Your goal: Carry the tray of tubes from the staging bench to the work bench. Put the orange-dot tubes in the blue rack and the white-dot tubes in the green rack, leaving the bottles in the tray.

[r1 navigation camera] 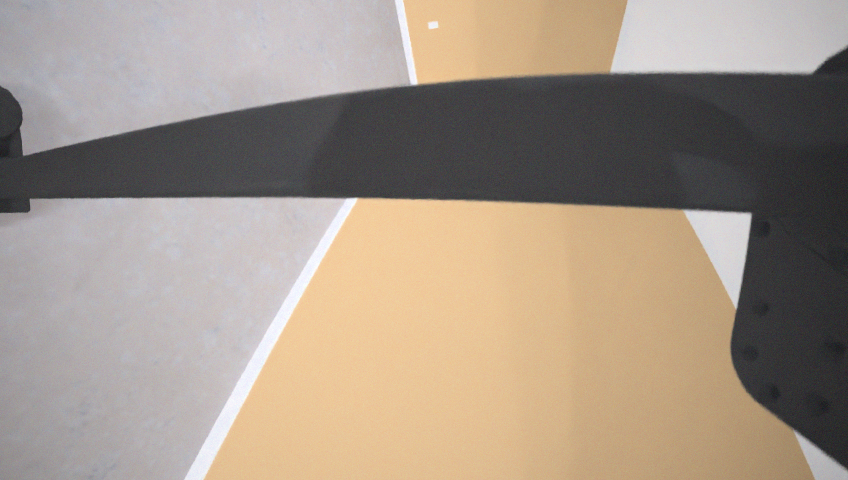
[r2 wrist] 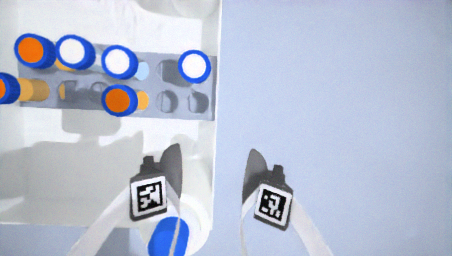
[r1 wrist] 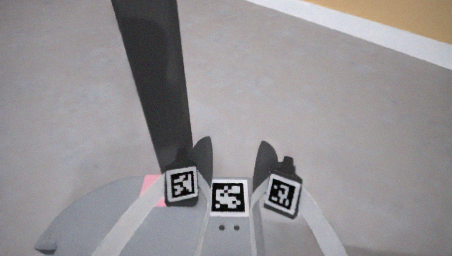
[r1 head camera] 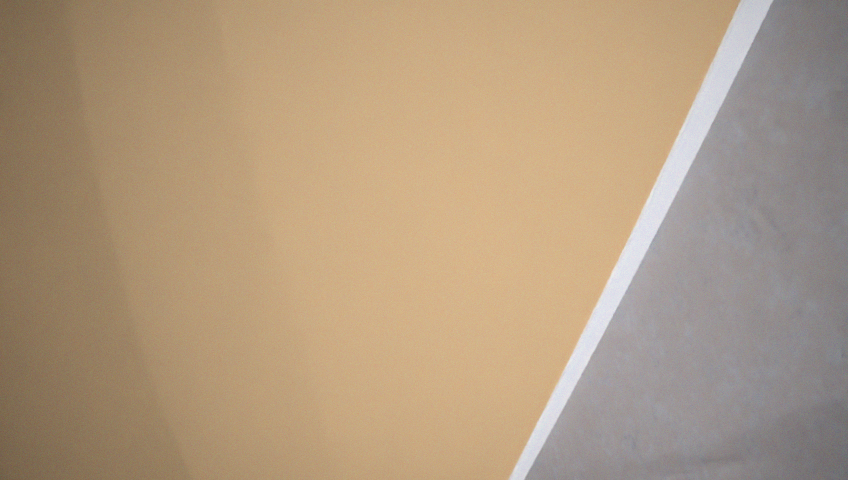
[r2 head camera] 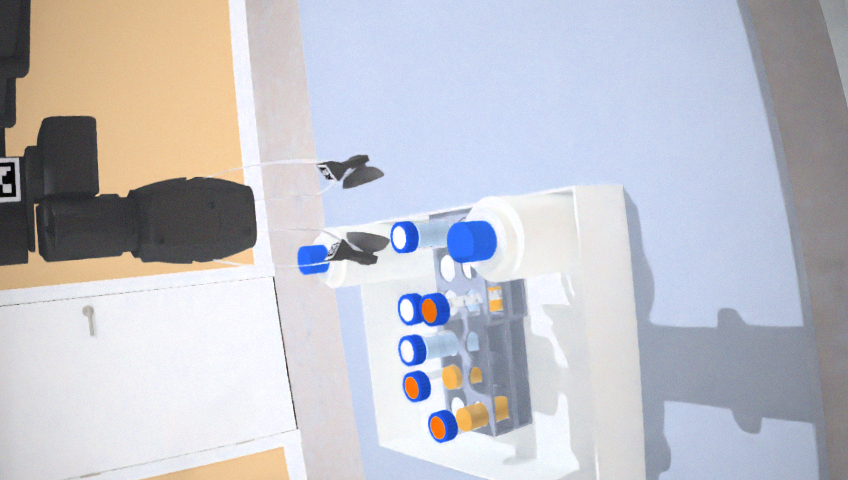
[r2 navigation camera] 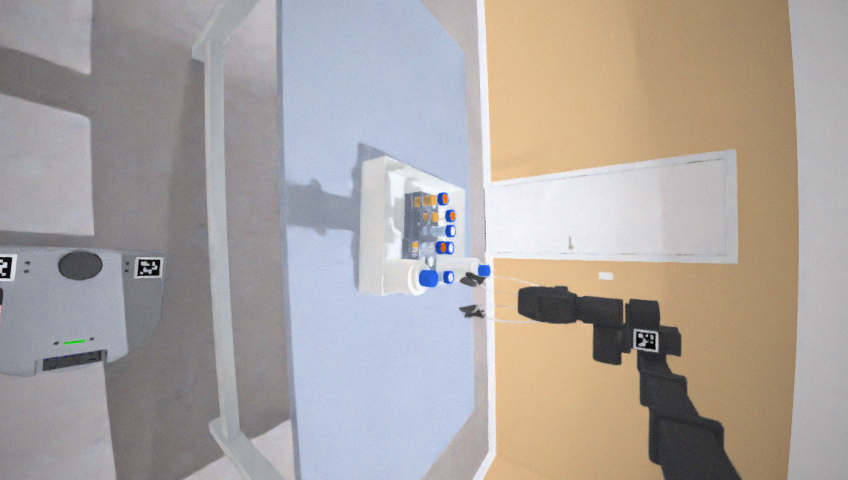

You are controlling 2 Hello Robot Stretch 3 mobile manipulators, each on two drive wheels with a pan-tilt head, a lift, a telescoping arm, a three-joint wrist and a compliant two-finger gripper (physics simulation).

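Note:
The white tray (r2 head camera: 602, 356) (r2 navigation camera: 371, 237) (r2 wrist: 212, 30) stands on the blue-topped staging bench (r2 head camera: 505, 89) (r2 navigation camera: 368, 386) (r2 wrist: 350, 100). Its grey insert holds three orange-dot tubes, one (r2 head camera: 437, 426) (r2 wrist: 119, 100) at the edge, and three white-dot tubes, one (r2 head camera: 404, 236) (r2 wrist: 194, 66) beside the large bottle (r2 head camera: 544, 231) (r2 navigation camera: 398, 276). A narrower bottle (r2 head camera: 386, 261) (r2 navigation camera: 461, 265) stands in a corner. My r2 gripper (r2 head camera: 364, 208) (r2 navigation camera: 473, 295) (r2 wrist: 214, 172) is open above the tray's side wall, one finger overlapping the narrower bottle in view. My r1 gripper (r1 wrist: 233, 160) is open and empty. The racks and work bench do not show.
r2's grey base (r2 navigation camera: 98, 303) is on the floor beyond the bench's pale lower rail (r2 navigation camera: 217, 237). A white door (r2 head camera: 136, 362) (r2 navigation camera: 612, 208) is in the tan wall. r1's dark mast (r1 navigation camera: 476, 142) (r1 wrist: 155, 75) crosses its navigation and wrist views, with tan wall (r1 head camera: 416, 237) and floor around.

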